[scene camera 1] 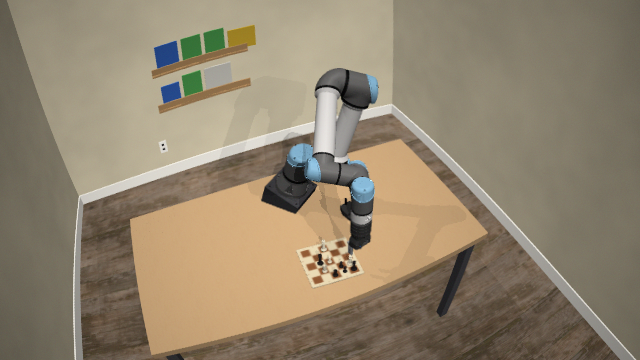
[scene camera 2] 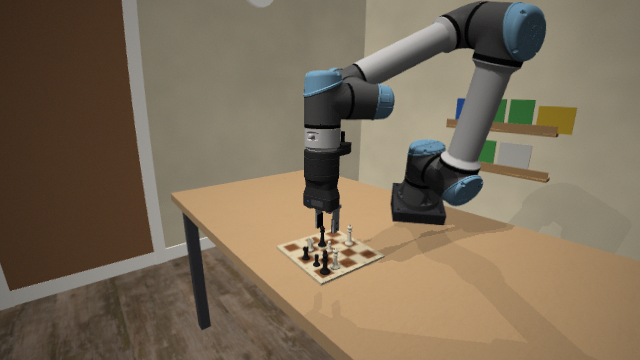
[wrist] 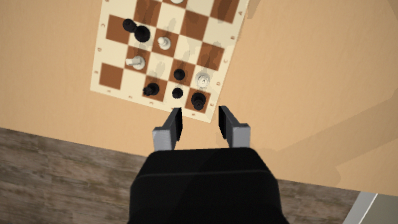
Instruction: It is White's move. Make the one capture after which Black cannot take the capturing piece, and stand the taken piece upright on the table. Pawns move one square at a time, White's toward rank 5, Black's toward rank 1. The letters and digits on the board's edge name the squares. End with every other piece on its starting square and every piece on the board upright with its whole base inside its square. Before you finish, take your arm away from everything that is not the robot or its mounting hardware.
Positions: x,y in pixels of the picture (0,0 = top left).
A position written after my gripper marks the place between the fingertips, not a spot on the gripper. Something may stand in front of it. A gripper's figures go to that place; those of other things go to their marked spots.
Scene:
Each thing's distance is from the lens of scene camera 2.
my gripper [scene camera 2: 326,229]: 68 cm
chessboard [scene camera 2: 350,258]: 79 cm

